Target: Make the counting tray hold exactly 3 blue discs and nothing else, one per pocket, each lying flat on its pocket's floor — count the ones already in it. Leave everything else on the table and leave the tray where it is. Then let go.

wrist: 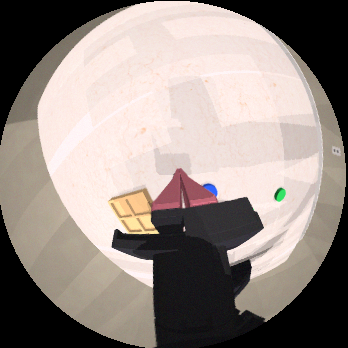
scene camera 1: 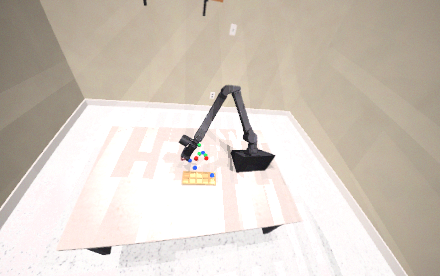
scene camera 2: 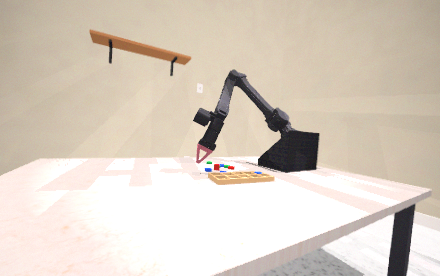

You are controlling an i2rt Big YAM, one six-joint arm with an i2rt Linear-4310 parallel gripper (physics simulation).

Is my gripper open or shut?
Shut.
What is my gripper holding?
Nothing.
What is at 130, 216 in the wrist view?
A wooden counting tray.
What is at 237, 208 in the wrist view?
My gripper.
